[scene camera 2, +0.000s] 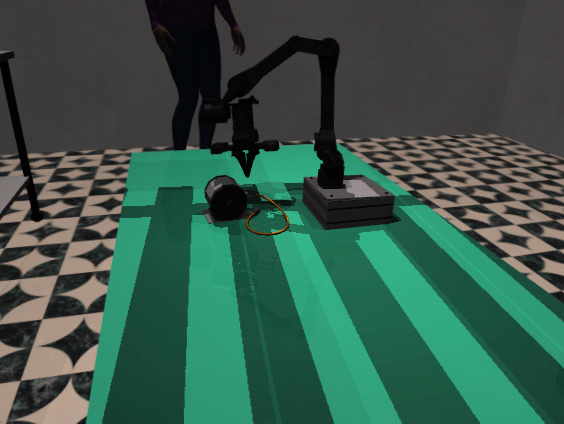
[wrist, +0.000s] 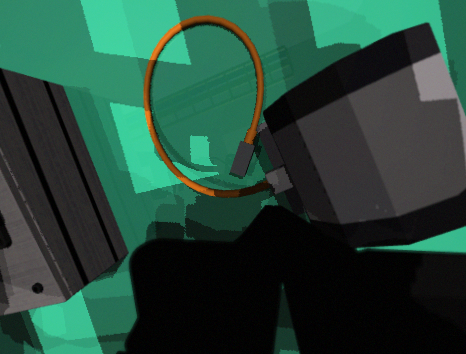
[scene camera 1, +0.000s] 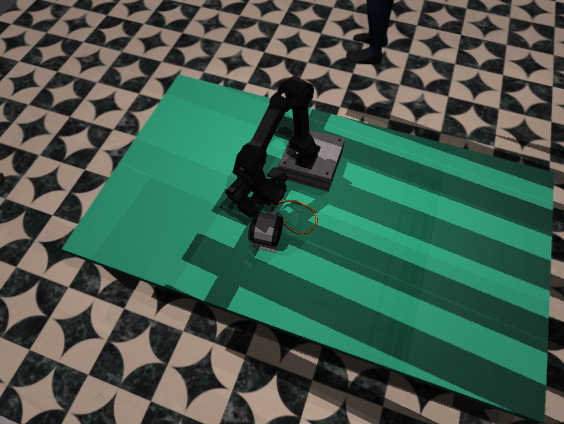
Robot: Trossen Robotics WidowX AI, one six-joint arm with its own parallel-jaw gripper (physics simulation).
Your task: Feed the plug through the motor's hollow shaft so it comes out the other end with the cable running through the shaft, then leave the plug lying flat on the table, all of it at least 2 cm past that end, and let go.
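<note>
The motor, a grey drum with black ends, lies on its side on a small base on the green table. One dark round end shows in the scene camera 2 view; the shaft opening is too dark to make out. An orange cable runs from a small grey block on the motor's side and loops round. It ends in the dark grey plug, which is beside the motor, outside it. My gripper is shut and empty, above the table near the motor and apart from the plug.
The arm's box-shaped base stands on the green table, on the other side of the cable loop from the motor. A person stands beyond the table. A black post of other furniture shows at the left.
</note>
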